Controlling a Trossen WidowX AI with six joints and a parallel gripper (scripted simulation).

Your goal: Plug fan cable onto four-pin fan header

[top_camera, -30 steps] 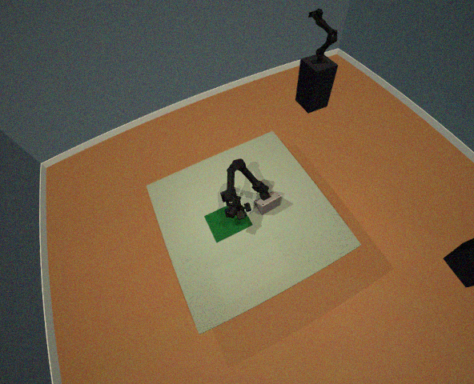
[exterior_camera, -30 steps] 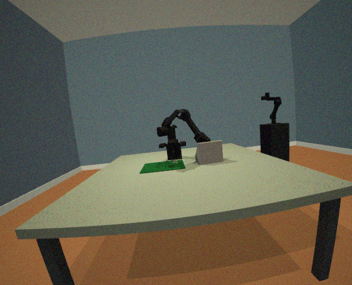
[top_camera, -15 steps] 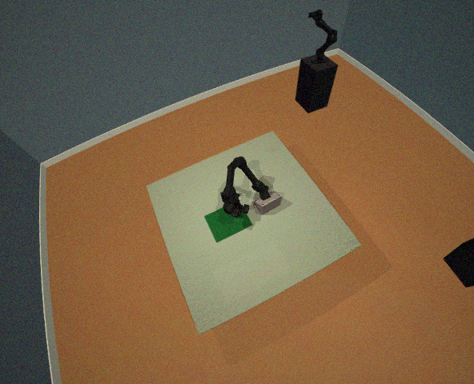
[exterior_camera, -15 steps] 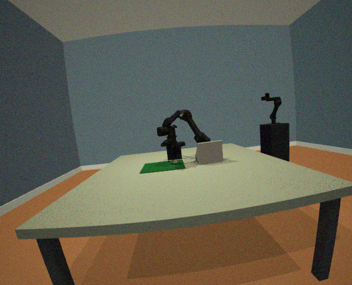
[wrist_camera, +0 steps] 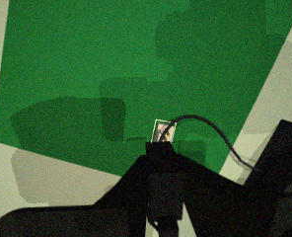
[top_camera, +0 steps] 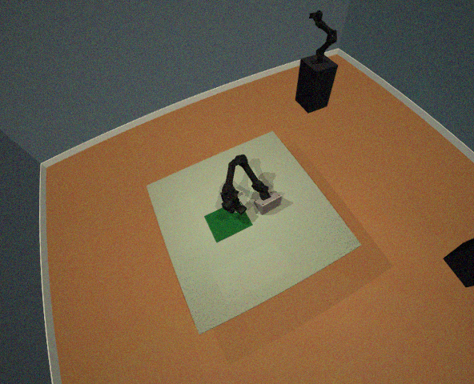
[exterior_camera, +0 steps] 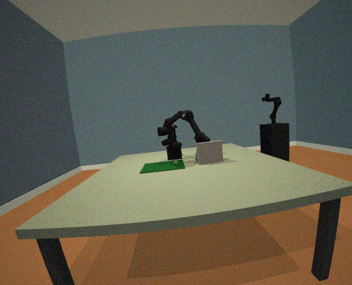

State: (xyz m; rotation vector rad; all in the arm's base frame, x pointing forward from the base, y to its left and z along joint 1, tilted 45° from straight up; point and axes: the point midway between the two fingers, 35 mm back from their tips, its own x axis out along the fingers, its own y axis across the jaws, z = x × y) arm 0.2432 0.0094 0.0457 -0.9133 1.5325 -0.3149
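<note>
Now: gripper tip 10 mm to the left of the white header and 70 mm above it. The rest, counted from my gripper tip: green board (90 mm ahead, 30 mm to the left, 80 mm below); dark fan plug (10 mm behind, 10 mm above); black fan (140 mm to the right, 10 mm below).
</note>
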